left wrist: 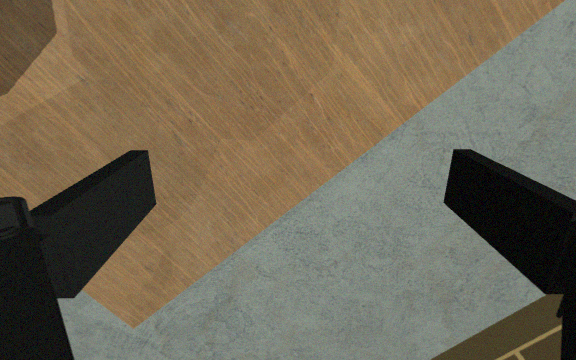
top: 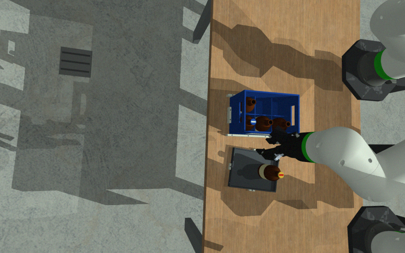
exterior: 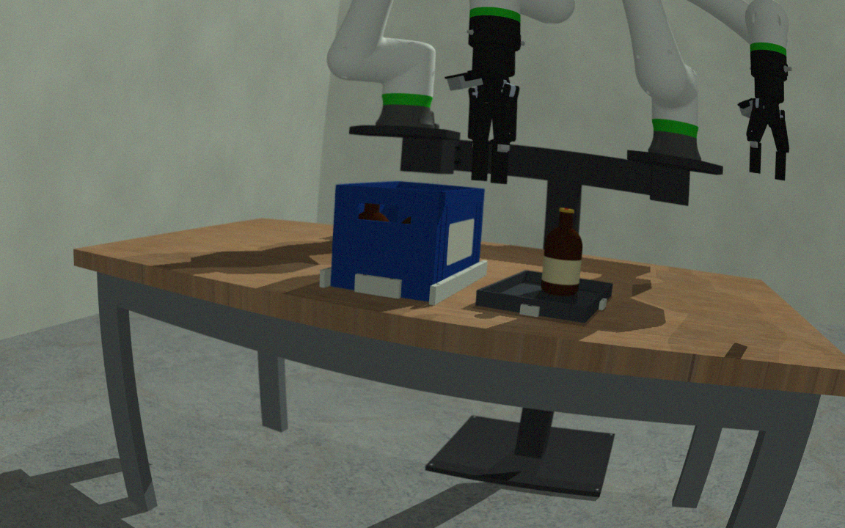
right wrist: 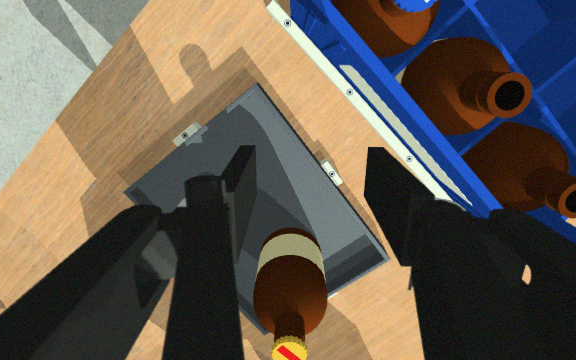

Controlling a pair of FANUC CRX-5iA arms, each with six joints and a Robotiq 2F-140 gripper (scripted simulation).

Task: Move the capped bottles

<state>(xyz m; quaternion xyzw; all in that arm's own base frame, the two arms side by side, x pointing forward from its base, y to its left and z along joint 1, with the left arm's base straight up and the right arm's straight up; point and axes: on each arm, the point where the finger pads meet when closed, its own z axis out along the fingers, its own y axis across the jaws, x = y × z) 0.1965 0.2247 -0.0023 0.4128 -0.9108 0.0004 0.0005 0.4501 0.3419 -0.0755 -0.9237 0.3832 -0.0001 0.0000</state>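
Observation:
Now: right hand 3 cm short of the blue-capped bottle, 11 cm to the left of it and 14 cm above it. From my right hand the other things lie so: blue crate (6 cm behind, 15 cm to the right, 14 cm below); brown bottle (3 cm ahead, 19 cm to the right, 14 cm below); yellow-capped bottle (11 cm behind, 12 cm to the left, 14 cm below).

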